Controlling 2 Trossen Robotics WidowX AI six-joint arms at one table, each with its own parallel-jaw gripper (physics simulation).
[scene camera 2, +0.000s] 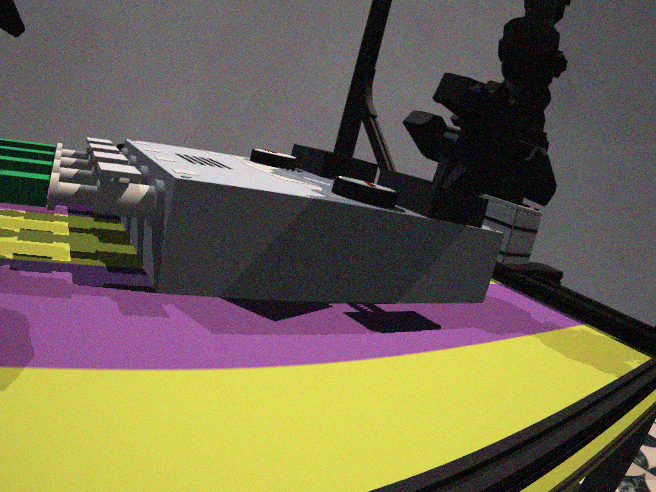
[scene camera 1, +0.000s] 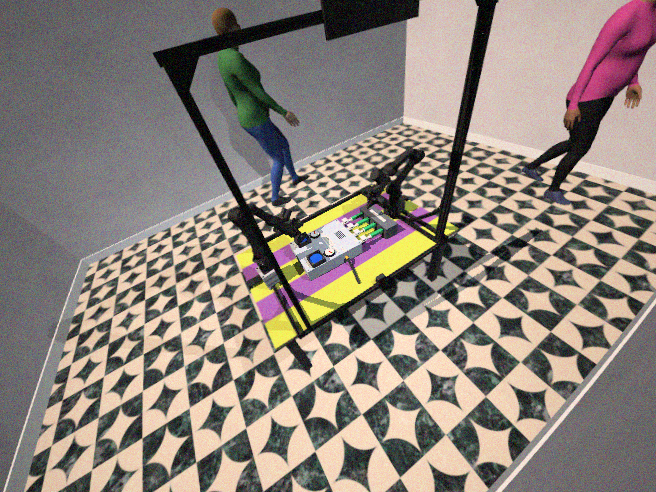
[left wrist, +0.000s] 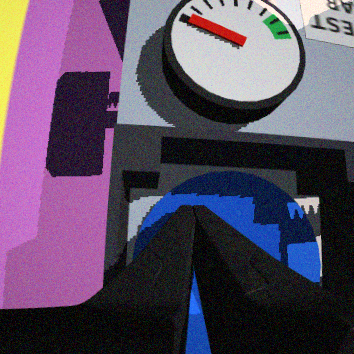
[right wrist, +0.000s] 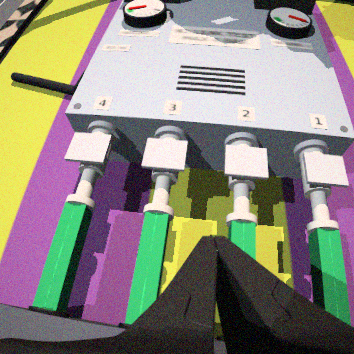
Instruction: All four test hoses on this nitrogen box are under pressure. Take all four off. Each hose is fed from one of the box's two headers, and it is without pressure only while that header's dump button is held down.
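Places are measured from the left arm's base along level axes (x ahead, y left, z up), in centimetres.
Where they show: left gripper, fingertip midpoint: (scene camera 1: 304, 238) (left wrist: 190, 216) (right wrist: 291, 2); right gripper, fingertip midpoint: (scene camera 2: 20, 34) (scene camera 1: 366, 208) (right wrist: 211, 246); left arm's base at its link origin: (scene camera 2: 505, 200) (scene camera 1: 266, 268); right arm's base at its link origin: (scene camera 1: 394, 202).
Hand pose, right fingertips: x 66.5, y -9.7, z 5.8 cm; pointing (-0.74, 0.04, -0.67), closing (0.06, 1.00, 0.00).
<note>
Things, the pixels of their top centre, and the offset from my right fingertips. "spot": a spot on its surface instead. Level surfaces: height alone.
- green hose 4 at a spot on its surface: (right wrist: 62, 255) spot: dz -10.4, dx -2.5, dy -10.2 cm
- hose 3 at a spot on its surface: (right wrist: 147, 270) spot: dz -10.4, dx -1.3, dy -3.6 cm
- hose 2 at a spot on its surface: (right wrist: 242, 239) spot: dz -10.5, dx -3.4, dy +3.7 cm
- hose 1 at a spot on its surface: (right wrist: 328, 270) spot: dz -10.4, dx -0.5, dy +10.0 cm
- blue dump button at its top centre: (left wrist: 231, 267) dz -8.7, dx -39.2, dy +15.3 cm
- gauge at a spot on its surface: (right wrist: 145, 12) spot: dz -7.4, dx -32.0, dy -4.5 cm
- blue button at its top centre: (scene camera 1: 316, 258) dz -7.3, dx -42.1, dy -3.5 cm
- grey block at a spot on its surface: (scene camera 1: 378, 219) spot: dz -8.9, dx +5.1, dy -4.7 cm
- black lever at a spot on its surface: (right wrist: 42, 84) (scene camera 1: 355, 272) spot: dz -15.9, dx -29.4, dy -20.9 cm
- striped table at its surface level: dz -16.9 cm
The nitrogen box (scene camera 1: 339, 239) (scene camera 2: 317, 248) (right wrist: 210, 100) has green hose 4 (right wrist: 62, 255), hose 3 (right wrist: 147, 270), hose 2 (right wrist: 242, 239) and hose 1 (right wrist: 328, 270), all joined to their ports. My left gripper (left wrist: 190, 216) is shut and empty, its tips over a blue dump button (left wrist: 225, 220); the contact itself is hidden. The gauge beside it (left wrist: 235, 65) (right wrist: 290, 22) has its needle away from the green band. The other gauge (right wrist: 145, 12) has its needle near green; the other blue button (scene camera 1: 316, 258) has no gripper on it. My right gripper (right wrist: 211, 246) is shut and empty, above and between hoses 2 and 3.
A grey block (scene camera 1: 378, 219) stands at the hoses' far ends. A black lever (right wrist: 42, 84) (scene camera 1: 353, 271) sticks out from the box's side. Dark frame posts (scene camera 1: 461, 121) rise beside the striped table (scene camera 1: 394, 259). Two people stand beyond the table.
</note>
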